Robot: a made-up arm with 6 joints. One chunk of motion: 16 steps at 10 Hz.
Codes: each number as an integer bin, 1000 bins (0 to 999) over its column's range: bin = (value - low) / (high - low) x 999, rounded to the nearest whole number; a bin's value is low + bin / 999 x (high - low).
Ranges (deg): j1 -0.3..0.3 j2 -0.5..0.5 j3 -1..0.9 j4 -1.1..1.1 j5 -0.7..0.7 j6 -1..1
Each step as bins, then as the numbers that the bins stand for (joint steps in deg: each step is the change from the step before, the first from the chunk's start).
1 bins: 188 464 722 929 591 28
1 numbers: -0.187 -0.036 0.373 0.946 0.128 -0.944
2 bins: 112 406 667 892 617 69
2 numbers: -0.233 -0.094 0.269 0.864 0.165 -0.862
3 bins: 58 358 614 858 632 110
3 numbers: -0.265 -0.142 0.168 0.789 0.186 -0.780
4 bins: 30 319 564 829 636 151
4 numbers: -0.282 -0.181 0.073 0.726 0.191 -0.698
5 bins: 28 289 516 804 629 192
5 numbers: -0.283 -0.211 -0.019 0.671 0.181 -0.616
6 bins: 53 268 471 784 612 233
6 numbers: -0.268 -0.232 -0.104 0.627 0.158 -0.534
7 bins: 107 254 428 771 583 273
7 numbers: -0.236 -0.246 -0.186 0.598 0.117 -0.453
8 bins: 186 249 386 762 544 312
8 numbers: -0.188 -0.251 -0.266 0.578 0.062 -0.375
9 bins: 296 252 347 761 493 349
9 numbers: -0.122 -0.248 -0.340 0.576 -0.009 -0.301
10 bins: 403 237 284 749 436 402
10 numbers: -0.058 -0.263 -0.460 0.549 -0.089 -0.195
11 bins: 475 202 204 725 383 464
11 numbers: -0.015 -0.298 -0.612 0.497 -0.163 -0.071
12 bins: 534 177 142 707 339 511
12 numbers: 0.021 -0.323 -0.730 0.457 -0.225 0.023
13 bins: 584 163 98 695 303 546
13 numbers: 0.051 -0.337 -0.814 0.431 -0.275 0.093
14 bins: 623 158 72 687 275 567
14 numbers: 0.074 -0.342 -0.863 0.413 -0.315 0.135
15 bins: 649 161 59 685 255 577
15 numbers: 0.090 -0.339 -0.888 0.409 -0.343 0.155
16 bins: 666 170 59 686 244 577
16 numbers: 0.100 -0.330 -0.888 0.411 -0.358 0.155
